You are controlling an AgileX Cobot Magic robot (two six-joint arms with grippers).
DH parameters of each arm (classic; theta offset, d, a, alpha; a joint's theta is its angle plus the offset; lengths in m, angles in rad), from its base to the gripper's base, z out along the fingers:
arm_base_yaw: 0 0.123 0 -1.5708
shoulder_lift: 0.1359 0 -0.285 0
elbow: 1.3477 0 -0.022 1.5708
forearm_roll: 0 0.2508 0 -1.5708
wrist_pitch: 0 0 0.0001 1.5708
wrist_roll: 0 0.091 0 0
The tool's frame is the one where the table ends.
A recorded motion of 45 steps. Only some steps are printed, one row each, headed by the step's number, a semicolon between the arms.
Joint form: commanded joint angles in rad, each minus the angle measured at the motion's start. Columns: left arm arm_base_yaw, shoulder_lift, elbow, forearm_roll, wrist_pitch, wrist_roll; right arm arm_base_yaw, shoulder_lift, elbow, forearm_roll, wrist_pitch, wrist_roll.
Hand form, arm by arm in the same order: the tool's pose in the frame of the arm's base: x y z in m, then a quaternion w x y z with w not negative. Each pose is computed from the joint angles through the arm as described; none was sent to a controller.
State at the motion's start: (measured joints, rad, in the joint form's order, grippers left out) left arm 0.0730 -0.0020 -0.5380 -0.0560 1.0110 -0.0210; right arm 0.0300 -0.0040 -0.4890 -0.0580 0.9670 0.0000
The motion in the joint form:
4: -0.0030 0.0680 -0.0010 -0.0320 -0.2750 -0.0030; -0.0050 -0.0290 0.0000 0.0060 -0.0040 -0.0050
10: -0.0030 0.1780 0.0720 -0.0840 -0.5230 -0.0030; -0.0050 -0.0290 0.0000 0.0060 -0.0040 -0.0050
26: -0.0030 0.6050 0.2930 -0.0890 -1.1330 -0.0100; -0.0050 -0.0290 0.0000 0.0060 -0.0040 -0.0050
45: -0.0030 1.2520 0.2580 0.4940 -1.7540 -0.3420; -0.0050 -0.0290 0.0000 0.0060 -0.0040 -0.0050
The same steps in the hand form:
4: 0.0114 -0.0046 0.3162 0.64251 -0.04199 0.76458 -0.02881; -0.0050 -0.0040 0.2823 0.57167 -0.01228 0.82014 -0.02028
10: 0.0444 -0.0029 0.3135 0.66657 -0.05907 0.74140 -0.05032; -0.0050 -0.0040 0.2823 0.57167 -0.01228 0.82014 -0.02028
26: 0.1264 0.0105 0.2553 0.65154 -0.09830 0.75172 -0.02754; -0.0050 -0.0040 0.2823 0.57167 -0.01228 0.82014 -0.02028
45: 0.2108 -0.0114 0.2069 0.63259 0.05384 0.76619 -0.09939; -0.0050 -0.0040 0.2823 0.57167 -0.01228 0.82014 -0.02028

